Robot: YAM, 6 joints.
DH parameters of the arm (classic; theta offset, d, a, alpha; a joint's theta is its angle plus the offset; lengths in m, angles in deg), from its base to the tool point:
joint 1: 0 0.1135 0.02 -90
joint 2: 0 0 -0.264 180
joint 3: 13.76 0 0.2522 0
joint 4: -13.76 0 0.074 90
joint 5: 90 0 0 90
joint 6: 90 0.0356 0 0
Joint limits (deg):
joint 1: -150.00..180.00
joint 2: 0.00..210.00
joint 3: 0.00..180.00
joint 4: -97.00..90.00
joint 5: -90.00..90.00
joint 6: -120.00..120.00
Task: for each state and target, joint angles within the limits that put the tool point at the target. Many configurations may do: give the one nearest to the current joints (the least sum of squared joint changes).
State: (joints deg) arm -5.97 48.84 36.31 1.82 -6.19 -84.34
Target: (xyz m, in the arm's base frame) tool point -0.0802 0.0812 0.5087
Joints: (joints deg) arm -40.12 12.48 69.21 11.61 -17.00 -84.34
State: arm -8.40 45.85 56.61 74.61 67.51 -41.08
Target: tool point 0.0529 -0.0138 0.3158
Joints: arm 21.04 19.56 11.92 83.19 63.53 -41.08
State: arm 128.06 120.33 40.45 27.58 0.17 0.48
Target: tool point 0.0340 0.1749 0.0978
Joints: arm 81.59 71.89 6.07 27.27 13.09 0.48
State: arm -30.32 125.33 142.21 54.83 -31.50 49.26
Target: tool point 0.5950 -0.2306 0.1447
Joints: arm -22.18 171.32 151.45 29.62 -18.09 49.26
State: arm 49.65 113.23 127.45 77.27 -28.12 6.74
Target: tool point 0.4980 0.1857 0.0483
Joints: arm 18.66 155.69 93.19 71.06 -27.76 6.74
